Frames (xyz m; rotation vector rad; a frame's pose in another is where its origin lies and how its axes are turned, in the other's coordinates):
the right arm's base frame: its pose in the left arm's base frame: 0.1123 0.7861 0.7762 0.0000 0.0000 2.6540
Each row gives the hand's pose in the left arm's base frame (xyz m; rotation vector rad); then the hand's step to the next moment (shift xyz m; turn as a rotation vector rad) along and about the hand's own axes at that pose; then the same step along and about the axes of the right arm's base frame.
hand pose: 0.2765 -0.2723 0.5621 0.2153 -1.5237 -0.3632
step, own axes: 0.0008 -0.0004 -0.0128 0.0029 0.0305 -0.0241
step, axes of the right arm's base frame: -0.0121 -0.0044 0.0001 -0.0120 -0.0348 0.0126
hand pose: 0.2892 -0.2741 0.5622 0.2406 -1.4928 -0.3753
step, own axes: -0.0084 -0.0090 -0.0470 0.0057 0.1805 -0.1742
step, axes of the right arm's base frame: -0.0443 -0.0139 -0.0145 -0.0977 -0.2226 0.0620
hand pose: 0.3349 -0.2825 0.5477 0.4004 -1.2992 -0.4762
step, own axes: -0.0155 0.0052 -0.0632 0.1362 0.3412 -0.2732
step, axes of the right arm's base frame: -0.0457 -0.0399 -0.0241 -0.1908 -0.3455 0.2320
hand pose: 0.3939 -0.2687 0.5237 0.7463 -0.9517 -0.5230
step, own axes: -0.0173 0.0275 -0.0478 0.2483 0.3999 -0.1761
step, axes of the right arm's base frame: -0.0097 -0.0567 -0.0058 -0.2028 -0.2702 0.3721
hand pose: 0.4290 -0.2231 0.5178 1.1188 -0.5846 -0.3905
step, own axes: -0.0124 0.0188 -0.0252 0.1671 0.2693 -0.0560
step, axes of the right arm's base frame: 0.0101 -0.0316 0.0064 -0.1235 -0.1239 0.2701
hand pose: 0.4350 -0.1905 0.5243 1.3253 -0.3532 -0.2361
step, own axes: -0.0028 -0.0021 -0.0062 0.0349 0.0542 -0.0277
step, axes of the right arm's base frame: 0.0030 -0.0053 -0.0036 -0.0247 -0.0411 0.0512
